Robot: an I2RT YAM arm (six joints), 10 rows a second.
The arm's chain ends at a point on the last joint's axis. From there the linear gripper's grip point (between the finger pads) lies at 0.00 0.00 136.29 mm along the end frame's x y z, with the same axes.
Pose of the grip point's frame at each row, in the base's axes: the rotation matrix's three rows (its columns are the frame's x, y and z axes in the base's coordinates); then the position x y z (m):
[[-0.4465, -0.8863, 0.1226], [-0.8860, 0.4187, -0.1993], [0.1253, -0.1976, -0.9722]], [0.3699, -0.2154, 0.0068]
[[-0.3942, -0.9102, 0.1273], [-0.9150, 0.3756, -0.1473], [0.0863, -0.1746, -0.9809]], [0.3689, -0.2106, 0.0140]
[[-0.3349, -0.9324, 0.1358], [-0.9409, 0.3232, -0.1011], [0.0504, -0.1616, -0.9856]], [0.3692, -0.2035, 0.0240]
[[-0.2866, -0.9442, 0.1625], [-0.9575, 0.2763, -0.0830], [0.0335, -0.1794, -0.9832]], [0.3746, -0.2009, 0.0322]
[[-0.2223, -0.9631, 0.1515], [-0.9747, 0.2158, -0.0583], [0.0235, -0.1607, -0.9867]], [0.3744, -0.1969, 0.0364]
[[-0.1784, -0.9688, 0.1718], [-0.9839, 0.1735, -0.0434], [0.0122, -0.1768, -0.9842]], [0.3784, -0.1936, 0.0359]
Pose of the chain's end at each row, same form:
[[-0.4465, -0.8863, 0.1226], [-0.8860, 0.4187, -0.1993], [0.1253, -0.1976, -0.9722]], [0.3532, -0.1882, 0.1393]
[[-0.3942, -0.9102, 0.1273], [-0.9150, 0.3756, -0.1473], [0.0863, -0.1746, -0.9809]], [0.3516, -0.1905, 0.1477]
[[-0.3349, -0.9324, 0.1358], [-0.9409, 0.3232, -0.1011], [0.0504, -0.1616, -0.9856]], [0.3507, -0.1897, 0.1583]
[[-0.2866, -0.9442, 0.1625], [-0.9575, 0.2763, -0.0830], [0.0335, -0.1794, -0.9832]], [0.3525, -0.1896, 0.1662]
[[-0.2223, -0.9631, 0.1515], [-0.9747, 0.2158, -0.0583], [0.0235, -0.1607, -0.9867]], [0.3538, -0.1890, 0.1709]
[[-0.1784, -0.9688, 0.1718], [-0.9839, 0.1735, -0.0434], [0.0122, -0.1768, -0.9842]], [0.3550, -0.1877, 0.1700]

